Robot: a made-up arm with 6 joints.
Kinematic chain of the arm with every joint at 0, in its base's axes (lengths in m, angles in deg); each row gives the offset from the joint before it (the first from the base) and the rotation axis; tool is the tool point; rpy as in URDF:
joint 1: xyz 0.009 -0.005 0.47 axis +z
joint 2: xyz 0 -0.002 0.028 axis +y
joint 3: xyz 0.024 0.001 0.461 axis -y
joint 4: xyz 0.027 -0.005 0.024 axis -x
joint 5: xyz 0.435 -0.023 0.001 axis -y
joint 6: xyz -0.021 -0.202 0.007 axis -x
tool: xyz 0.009 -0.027 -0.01 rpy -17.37 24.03 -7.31
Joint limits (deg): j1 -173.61..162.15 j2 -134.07..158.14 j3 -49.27..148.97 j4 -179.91..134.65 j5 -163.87..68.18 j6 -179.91..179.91
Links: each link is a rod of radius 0.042 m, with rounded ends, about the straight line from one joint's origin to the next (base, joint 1, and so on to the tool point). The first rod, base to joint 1, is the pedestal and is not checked.
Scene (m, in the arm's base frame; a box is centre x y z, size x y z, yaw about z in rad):
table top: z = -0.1
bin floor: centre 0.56 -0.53 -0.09 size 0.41 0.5 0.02 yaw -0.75
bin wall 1: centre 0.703 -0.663 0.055 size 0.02 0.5 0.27 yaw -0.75
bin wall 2: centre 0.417 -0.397 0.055 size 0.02 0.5 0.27 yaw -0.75
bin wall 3: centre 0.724 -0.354 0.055 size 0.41 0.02 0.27 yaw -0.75
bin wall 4: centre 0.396 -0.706 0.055 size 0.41 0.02 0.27 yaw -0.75
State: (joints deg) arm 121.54 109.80 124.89 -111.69 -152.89 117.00
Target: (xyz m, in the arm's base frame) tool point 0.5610 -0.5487 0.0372
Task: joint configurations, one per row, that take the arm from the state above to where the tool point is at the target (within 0.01 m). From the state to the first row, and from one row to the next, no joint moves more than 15 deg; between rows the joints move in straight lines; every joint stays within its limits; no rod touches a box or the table.
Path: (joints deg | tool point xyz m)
1: 106.77 105.23 116.79 -108.02 -153.89 117.00 | -0.3492 0.8823 0.2764
2: 91.99 100.65 108.69 -104.35 -154.89 117.00 | -0.0985 0.9494 0.2750
3: 77.22 96.08 100.58 -100.68 -155.88 116.99 | 0.1609 0.9415 0.2752
4: 62.45 91.50 92.48 -97.01 -156.88 116.99 | 0.4062 0.8598 0.2776
5: 47.68 86.93 84.38 -93.34 -157.88 116.99 | 0.6158 0.7124 0.2816
6: 32.90 82.35 76.28 -89.67 -158.88 116.99 | 0.7723 0.5134 0.2875
7: 18.13 77.78 68.17 -86.00 -159.88 116.99 | 0.8633 0.2818 0.2948
8: 3.36 73.21 60.07 -82.33 -160.88 116.98 | 0.8831 0.0392 0.3036
9: -11.41 68.63 51.97 -78.66 -161.87 116.98 | 0.8333 -0.1928 0.3140
10: -26.19 64.06 43.87 -74.98 -162.87 116.98 | 0.7213 -0.3943 0.3255
11: -40.96 59.48 35.77 -71.31 -163.87 116.98 | 0.5610 -0.5487 0.3380
12: -40.79 70.39 44.09 -70.88 -162.34 116.82 | 0.5738 -0.5597 0.2407
13: -40.63 81.29 52.41 -70.44 -160.82 116.66 | 0.5739 -0.5598 0.1394
14: -40.46 92.19 60.73 -70.01 -159.29 116.51 | 0.5610 -0.5487 0.0373

